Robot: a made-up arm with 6 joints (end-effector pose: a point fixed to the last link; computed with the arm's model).
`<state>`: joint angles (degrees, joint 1 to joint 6).
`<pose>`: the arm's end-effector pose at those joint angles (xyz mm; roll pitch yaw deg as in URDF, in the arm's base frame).
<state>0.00 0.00 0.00 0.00 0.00 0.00</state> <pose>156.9 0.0 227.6 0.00 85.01 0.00</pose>
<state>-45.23 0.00 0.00 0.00 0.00 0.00</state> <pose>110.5 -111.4 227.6 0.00 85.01 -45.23</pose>
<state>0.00 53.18 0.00 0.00 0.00 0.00</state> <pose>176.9 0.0 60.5 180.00 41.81 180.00</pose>
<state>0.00 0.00 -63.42 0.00 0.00 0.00</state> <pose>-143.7 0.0 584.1 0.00 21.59 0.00</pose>
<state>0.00 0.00 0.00 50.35 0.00 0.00</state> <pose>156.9 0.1 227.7 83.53 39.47 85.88</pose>
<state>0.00 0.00 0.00 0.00 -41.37 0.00</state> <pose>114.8 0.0 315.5 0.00 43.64 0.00</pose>
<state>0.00 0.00 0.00 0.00 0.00 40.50</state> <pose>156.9 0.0 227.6 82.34 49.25 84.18</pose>
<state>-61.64 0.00 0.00 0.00 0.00 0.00</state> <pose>74.5 -138.1 227.6 0.00 85.01 -61.64</pose>
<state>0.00 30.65 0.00 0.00 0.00 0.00</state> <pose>187.8 0.0 133.2 180.00 64.34 180.00</pose>
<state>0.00 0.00 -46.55 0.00 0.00 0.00</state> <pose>-27.3 0.0 525.9 0.00 38.46 0.00</pose>
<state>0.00 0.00 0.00 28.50 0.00 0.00</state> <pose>156.9 0.0 227.6 79.63 61.10 80.90</pose>
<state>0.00 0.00 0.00 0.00 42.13 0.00</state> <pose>129.4 0.0 132.4 180.00 52.86 180.00</pose>
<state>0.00 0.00 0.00 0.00 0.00 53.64</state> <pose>156.9 0.0 227.6 83.81 36.20 86.34</pose>
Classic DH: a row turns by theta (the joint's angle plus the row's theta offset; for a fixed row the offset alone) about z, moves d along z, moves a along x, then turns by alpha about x. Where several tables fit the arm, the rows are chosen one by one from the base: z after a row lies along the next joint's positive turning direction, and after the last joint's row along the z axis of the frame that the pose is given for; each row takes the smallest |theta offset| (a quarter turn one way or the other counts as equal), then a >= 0, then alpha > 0; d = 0 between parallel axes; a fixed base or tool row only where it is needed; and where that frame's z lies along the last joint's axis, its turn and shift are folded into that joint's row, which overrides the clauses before.
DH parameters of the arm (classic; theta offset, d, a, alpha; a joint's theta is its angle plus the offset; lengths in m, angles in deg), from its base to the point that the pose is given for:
joint 1: 0 0.1241 0 -90
joint 2: 7.78 0 -0.2845 0
joint 3: 77.23 0 -0.0267 90
joint 4: 0 0.3049 0 -90
joint 5: 0 0 0.0001 90
joint 6: 0 0.1379 0 0

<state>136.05 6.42 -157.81 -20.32 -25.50 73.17</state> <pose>491.3 -502.2 290.5 -90.58 -35.38 -142.21</pose>
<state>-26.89 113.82 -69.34 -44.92 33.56 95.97</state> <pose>382.0 -254.1 78.4 169.12 32.09 88.49</pose>
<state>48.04 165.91 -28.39 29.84 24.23 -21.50</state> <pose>-37.6 0.4 -146.8 -179.18 -64.44 -145.95</pose>
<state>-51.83 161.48 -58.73 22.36 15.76 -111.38</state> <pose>142.5 -158.2 -255.4 157.48 5.40 -144.30</pose>
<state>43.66 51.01 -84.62 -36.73 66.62 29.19</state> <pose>182.7 69.6 533.3 -178.68 70.89 -170.46</pose>
